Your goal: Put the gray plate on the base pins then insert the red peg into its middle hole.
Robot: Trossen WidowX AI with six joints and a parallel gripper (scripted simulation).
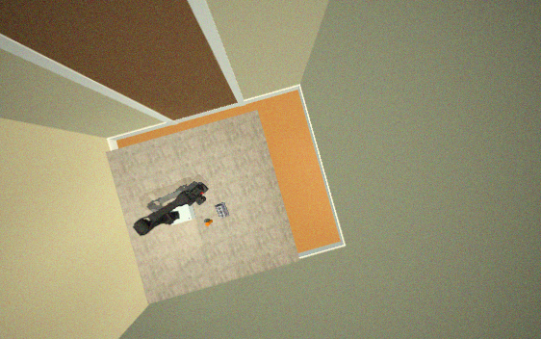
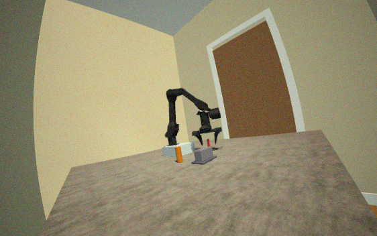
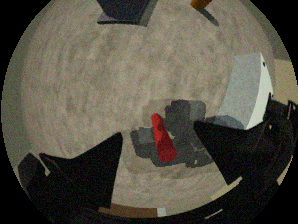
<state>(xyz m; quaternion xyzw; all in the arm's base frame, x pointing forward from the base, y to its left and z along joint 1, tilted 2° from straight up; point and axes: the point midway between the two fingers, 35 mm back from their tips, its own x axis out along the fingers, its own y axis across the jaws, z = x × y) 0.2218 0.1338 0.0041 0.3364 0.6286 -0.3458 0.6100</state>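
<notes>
Now: the gray plate 17 cm to the right of my gripper tip and 13 cm ahead of it. From my gripper tip the other things lie so: flat base (17 cm to the right, 13 cm ahead, 3 cm below); then red peg (right at my gripper tip); then orange cylinder (24 cm to the right, 2 cm ahead).
</notes>
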